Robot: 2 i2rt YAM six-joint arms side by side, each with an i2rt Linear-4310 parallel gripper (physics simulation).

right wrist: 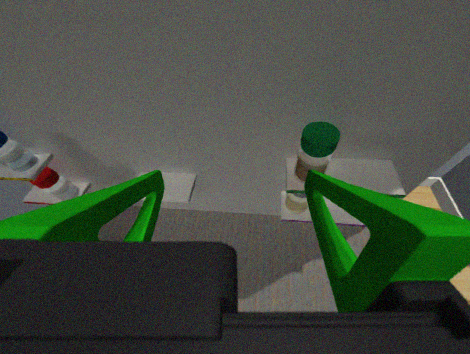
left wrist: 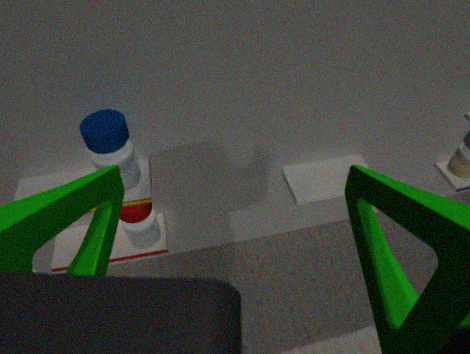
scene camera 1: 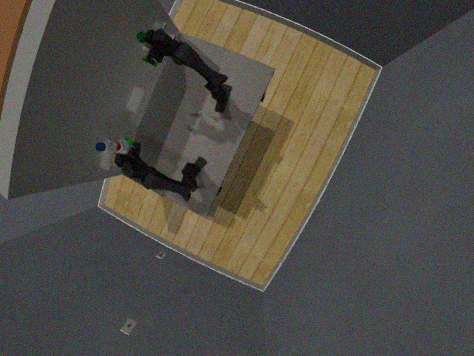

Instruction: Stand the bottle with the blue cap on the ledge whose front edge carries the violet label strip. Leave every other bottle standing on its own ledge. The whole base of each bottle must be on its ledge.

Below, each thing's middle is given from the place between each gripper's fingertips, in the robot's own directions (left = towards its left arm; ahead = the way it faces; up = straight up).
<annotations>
My left gripper is now 250 mm short of the blue-capped bottle [left wrist: 105, 132], 190 mm above it and 100 mm to the right of it. From my left hand the other things lie so: red-capped bottle [left wrist: 140, 223]: 330 mm below, 240 mm ahead, 90 mm to the left; plain white ledge [left wrist: 314, 181]: 310 mm below, 240 mm to the right, 230 mm ahead; red-strip ledge [left wrist: 68, 242]: 380 mm below, 250 mm ahead, 160 mm to the left.
Now: right hand 30 cm above the plain white ledge, 24 cm to the right of it and 18 cm short of it. From my right hand the other things lie so: blue-capped bottle (57 cm to the left, 20 cm ahead, 17 cm below); then red-capped bottle (57 cm to the left, 31 cm below, 19 cm ahead); then violet-strip ledge [right wrist: 339, 215] (37 cm below, 16 cm to the right, 16 cm ahead).
</annotations>
